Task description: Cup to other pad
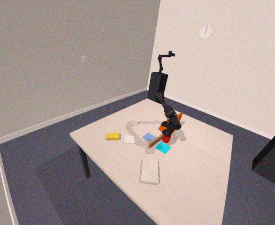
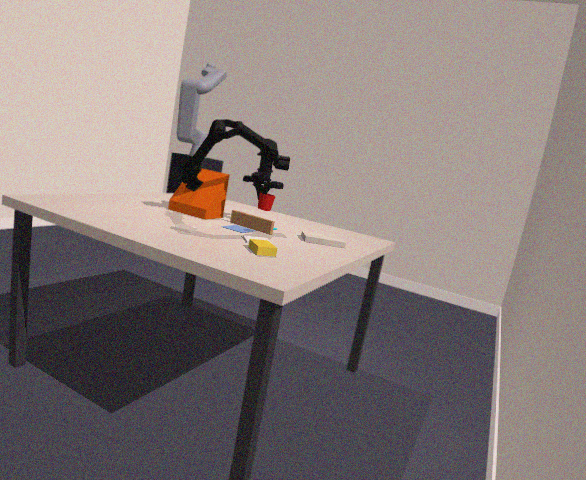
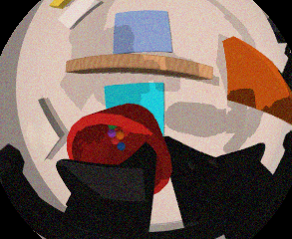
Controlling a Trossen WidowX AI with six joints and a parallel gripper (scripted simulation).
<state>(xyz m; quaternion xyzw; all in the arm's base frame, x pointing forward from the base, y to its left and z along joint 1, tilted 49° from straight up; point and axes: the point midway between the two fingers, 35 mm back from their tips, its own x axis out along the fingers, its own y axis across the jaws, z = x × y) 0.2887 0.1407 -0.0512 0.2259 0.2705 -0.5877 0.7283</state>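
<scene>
Now: gripper tip 13 cm above the cyan pad, 3 cm short of it and 1 cm to the right of it. From my gripper tip the other things lie so: wooden bar (10 cm below, 8 cm to the right, 3 cm ahead); blue pad (16 cm to the right, 13 cm below, 4 cm ahead); red cup (3 cm ahead).
</scene>
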